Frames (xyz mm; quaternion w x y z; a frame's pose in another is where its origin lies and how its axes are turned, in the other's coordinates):
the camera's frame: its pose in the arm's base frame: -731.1 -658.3 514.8 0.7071 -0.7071 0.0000 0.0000
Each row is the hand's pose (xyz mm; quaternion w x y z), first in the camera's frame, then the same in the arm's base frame.
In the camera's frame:
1: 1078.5 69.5 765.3 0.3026 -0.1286 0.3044 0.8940
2: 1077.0 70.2 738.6 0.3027 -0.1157 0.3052 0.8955
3: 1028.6 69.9 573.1 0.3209 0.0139 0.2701 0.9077
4: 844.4 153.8 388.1 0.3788 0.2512 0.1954 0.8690
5: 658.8 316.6 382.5 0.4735 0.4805 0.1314 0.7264
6: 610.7 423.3 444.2 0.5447 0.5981 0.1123 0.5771
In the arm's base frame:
1: 347.4 107.0 445.3 0.1230 -0.3049 0.8474 0.4169
2: 345.9 80.3 444.6 0.1322 -0.2958 0.8490 0.4174
3: 297.5 -85.2 444.9 0.2367 -0.2171 0.8328 0.4508
4: 113.3 -270.2 361.0 0.4455 -0.0902 0.7527 0.4763
5: -72.3 -275.8 198.2 0.6746 0.0049 0.6066 0.4207
6: -120.4 -214.1 91.5 0.8081 0.0378 0.4875 0.3287

